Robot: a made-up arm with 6 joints.
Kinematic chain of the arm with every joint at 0, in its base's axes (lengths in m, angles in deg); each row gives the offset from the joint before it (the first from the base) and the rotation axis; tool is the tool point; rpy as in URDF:
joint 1: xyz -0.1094 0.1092 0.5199 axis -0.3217 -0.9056 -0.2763
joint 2: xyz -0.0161 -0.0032 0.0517 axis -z
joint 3: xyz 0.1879 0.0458 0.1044 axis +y
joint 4: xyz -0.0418 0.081 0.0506 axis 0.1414 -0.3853 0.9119
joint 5: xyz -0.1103 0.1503 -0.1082 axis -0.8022 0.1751 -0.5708
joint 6: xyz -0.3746 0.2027 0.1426 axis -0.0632 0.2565 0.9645
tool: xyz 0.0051 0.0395 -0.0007 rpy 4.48 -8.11 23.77
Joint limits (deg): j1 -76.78..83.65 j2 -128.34..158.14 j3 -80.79..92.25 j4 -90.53..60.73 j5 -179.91..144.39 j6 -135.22..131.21
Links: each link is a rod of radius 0.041 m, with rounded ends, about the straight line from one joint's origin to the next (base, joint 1, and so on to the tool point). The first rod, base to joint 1, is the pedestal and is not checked.
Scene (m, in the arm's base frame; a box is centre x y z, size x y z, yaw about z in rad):
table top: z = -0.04
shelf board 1: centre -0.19 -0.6 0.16 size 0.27 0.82 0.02 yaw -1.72
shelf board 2: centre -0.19 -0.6 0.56 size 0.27 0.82 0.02 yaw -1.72
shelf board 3: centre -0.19 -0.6 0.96 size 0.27 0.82 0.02 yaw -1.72
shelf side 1: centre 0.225 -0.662 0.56 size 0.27 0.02 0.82 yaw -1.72
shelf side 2: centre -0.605 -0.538 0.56 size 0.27 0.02 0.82 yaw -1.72
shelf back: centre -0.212 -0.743 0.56 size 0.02 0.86 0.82 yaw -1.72
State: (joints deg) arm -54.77 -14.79 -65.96 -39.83 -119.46 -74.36
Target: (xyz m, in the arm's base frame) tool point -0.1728 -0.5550 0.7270
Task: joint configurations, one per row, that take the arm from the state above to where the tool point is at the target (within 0.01 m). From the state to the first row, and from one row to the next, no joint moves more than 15 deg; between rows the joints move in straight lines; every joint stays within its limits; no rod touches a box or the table.
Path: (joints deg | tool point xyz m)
1: -57.29 -28.98 -64.78 -40.65 -106.72 -68.13 | -0.4399 0.2994 0.5107
2: -59.81 -43.18 -63.60 -41.46 -93.97 -61.90 | -0.4839 0.1991 0.6315
3: -62.33 -57.37 -62.43 -42.28 -81.23 -55.68 | -0.4916 0.0705 0.7288
4: -64.86 -71.56 -61.25 -43.09 -68.49 -49.45 | -0.4652 -0.0724 0.7946
5: -67.38 -85.76 -60.07 -43.91 -55.75 -43.22 | -0.4109 -0.2156 0.8257
6: -69.90 -99.95 -58.89 -44.72 -43.00 -36.99 | -0.3375 -0.3481 0.8225
7: -72.42 -114.15 -57.72 -45.54 -30.26 -30.76 | -0.2550 -0.4625 0.7881
8: -74.94 -128.34 -56.54 -46.35 -17.52 -24.53 | -0.1728 -0.5550 0.7270

